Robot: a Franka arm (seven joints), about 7 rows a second.
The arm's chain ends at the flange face. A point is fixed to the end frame.
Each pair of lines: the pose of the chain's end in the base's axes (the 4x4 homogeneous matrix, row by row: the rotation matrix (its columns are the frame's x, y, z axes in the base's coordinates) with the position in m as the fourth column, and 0 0 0 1 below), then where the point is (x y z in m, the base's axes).
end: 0.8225, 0.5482, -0.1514, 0.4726; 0.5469, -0.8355, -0.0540, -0.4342; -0.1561, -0.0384, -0.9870, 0.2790; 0, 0, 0, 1
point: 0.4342 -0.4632 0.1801
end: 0.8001, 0.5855, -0.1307, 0.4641; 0.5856, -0.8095, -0.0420, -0.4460; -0.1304, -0.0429, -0.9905, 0.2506; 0, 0, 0, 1
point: 0.4289 -0.4748 0.1505
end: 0.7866, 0.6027, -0.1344, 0.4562; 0.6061, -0.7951, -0.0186, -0.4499; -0.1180, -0.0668, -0.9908, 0.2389; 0, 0, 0, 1
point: 0.4211 -0.4768 0.1382
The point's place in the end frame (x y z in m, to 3 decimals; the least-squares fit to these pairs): -0.032 0.007 0.105
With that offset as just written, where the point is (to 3 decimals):
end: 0.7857, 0.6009, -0.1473, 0.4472; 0.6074, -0.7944, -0.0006, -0.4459; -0.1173, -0.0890, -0.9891, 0.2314; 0, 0, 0, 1
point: 0.411 -0.471 0.131
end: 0.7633, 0.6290, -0.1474, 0.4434; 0.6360, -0.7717, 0.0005, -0.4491; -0.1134, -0.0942, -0.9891, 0.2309; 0, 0, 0, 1
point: 0.408 -0.475 0.130
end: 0.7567, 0.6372, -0.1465, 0.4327; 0.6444, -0.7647, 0.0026, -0.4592; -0.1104, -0.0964, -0.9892, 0.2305; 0, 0, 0, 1
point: 0.398 -0.485 0.129
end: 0.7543, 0.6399, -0.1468, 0.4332; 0.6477, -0.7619, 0.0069, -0.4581; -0.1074, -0.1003, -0.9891, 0.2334; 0, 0, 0, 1
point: 0.398 -0.483 0.132
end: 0.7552, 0.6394, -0.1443, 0.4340; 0.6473, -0.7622, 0.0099, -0.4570; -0.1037, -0.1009, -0.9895, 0.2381; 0, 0, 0, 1
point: 0.399 -0.482 0.137
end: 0.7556, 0.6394, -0.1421, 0.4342; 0.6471, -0.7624, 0.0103, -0.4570; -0.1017, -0.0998, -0.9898, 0.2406; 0, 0, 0, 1
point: 0.400 -0.482 0.139
